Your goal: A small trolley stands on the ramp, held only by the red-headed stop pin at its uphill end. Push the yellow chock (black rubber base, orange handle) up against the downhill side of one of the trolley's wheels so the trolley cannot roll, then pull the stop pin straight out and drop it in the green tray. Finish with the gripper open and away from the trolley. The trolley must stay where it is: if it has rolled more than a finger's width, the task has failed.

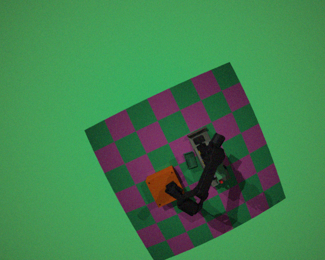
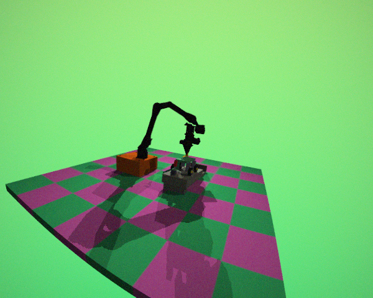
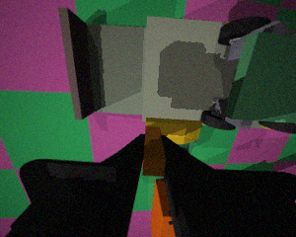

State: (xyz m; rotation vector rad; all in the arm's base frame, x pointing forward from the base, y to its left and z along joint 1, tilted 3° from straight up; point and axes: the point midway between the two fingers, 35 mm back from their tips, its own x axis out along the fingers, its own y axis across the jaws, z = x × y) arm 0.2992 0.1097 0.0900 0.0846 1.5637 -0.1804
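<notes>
The red-headed stop pin lies 1 cm behind my gripper tip, 27 cm to the right of it and 2 cm below it. Round my gripper tip: green tray 8 cm behind, 6 cm to the right, 15 cm below; then trolley 3 cm ahead, 17 cm to the right, 3 cm below; then yellow chock 2 cm to the right, 1 cm below.
</notes>
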